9 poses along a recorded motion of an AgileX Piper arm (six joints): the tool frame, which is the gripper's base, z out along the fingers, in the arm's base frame.
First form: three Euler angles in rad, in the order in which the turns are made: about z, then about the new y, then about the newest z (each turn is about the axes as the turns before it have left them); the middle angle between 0 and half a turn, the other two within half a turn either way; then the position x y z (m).
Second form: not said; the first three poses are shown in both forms.
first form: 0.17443, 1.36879, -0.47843, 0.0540, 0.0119, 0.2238
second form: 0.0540, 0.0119, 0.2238, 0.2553, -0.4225, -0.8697, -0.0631, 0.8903, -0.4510
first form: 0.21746, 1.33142, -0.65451, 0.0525, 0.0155, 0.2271
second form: 0.0525, 0.0155, 0.2271, 0.3150, -0.5539, -0.7707, -0.0302, 0.8058, -0.5914
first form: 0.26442, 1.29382, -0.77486, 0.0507, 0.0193, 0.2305
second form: 0.0507, 0.0193, 0.2305, 0.3714, -0.6242, -0.6873, -0.0021, 0.7397, -0.6730
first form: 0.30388, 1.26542, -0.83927, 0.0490, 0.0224, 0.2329
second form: 0.0490, 0.0224, 0.2329, 0.4143, -0.6500, -0.6371, 0.0136, 0.7043, -0.7097
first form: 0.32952, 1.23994, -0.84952, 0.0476, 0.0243, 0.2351
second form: 0.0476, 0.0243, 0.2351, 0.4460, -0.6411, -0.6245, 0.0171, 0.7038, -0.7102
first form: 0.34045, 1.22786, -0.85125, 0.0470, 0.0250, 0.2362
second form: 0.0470, 0.0250, 0.2362, 0.4600, -0.6349, -0.6207, 0.0183, 0.7057, -0.7083
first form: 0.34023, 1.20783, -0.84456, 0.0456, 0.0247, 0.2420
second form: 0.0456, 0.0247, 0.2420, 0.4718, -0.6261, -0.6208, 0.0286, 0.7146, -0.6990
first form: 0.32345, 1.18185, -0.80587, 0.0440, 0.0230, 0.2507
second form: 0.0440, 0.0230, 0.2507, 0.4783, -0.6006, -0.6408, 0.0393, 0.7435, -0.6675
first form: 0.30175, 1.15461, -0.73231, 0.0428, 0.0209, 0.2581
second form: 0.0428, 0.0209, 0.2581, 0.4857, -0.5490, -0.6802, 0.0371, 0.7904, -0.6115
